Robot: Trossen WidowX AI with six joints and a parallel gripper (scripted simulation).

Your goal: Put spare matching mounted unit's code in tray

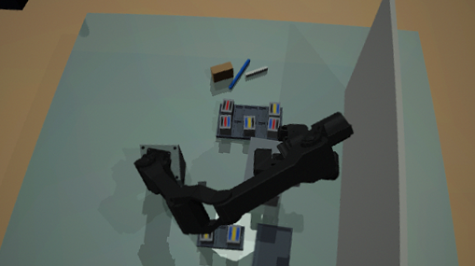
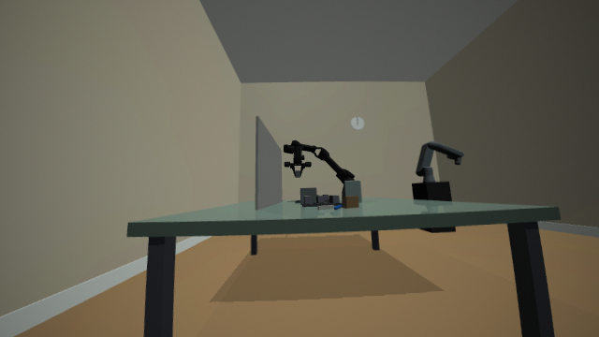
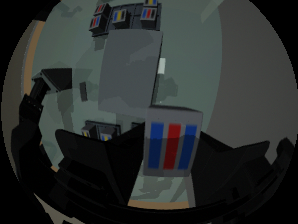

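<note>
My gripper tip is now 18 cm above the dark tray, 15 cm to the left of it and 2 cm past it. The rest, counted from my gripper tip: tall grey panel 17 cm ahead, 5 cm to the left, 4 cm above; grey mounted unit 13 cm below, 7 cm behind, 6 cm to the left; spare 3 cm above.
</note>
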